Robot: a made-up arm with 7 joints.
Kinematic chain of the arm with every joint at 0, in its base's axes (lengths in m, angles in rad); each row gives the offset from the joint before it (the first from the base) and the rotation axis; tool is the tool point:
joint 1: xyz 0 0 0.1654 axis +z
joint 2: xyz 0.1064 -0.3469 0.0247 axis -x
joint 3: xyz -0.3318 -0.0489 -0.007 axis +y
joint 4: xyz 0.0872 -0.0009 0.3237 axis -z
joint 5: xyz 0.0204 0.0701 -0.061 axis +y
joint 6: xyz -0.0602 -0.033 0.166 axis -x
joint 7: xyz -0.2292 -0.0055 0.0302 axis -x
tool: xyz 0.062 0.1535 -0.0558
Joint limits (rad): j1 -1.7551..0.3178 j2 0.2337..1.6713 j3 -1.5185..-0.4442 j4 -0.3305..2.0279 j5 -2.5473..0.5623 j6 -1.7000..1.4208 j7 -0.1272..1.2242
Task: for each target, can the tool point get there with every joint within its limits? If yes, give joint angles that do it. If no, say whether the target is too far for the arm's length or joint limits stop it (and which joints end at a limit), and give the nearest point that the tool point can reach.
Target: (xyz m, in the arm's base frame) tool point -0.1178 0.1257 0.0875
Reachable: yes | joints -1.3962 1.3145 -0.6493 1.3596 -0.9421 0.0746 0.3035
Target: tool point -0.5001 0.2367 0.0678
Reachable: yes | joints -0.9139 0.4484 -1.2222 0.0336 -0.6638 -0.1095 0.1292
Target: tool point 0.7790 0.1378 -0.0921
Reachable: no: joint limits stop it (at a limit: joint 1, joint 2, joint 3, joint 4, joint 7) | nearest point 0.3346 0.2230 0.0811 | short by 0.485 m
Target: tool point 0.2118 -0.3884 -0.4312
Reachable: no: joint limits stop it (at a limit: joint 1, joint 2, joint 3, joint 7) | nearest point -0.0175 -0.2664 -0.0844 | short by 0.433 m
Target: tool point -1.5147 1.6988 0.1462
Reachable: no: too far | nearest point -0.6326 0.7094 0.2074 | short by 1.327 m
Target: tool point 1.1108 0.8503 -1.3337
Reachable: no: too far | nearest point 0.1873 0.4690 -0.0743 | short by 1.608 m
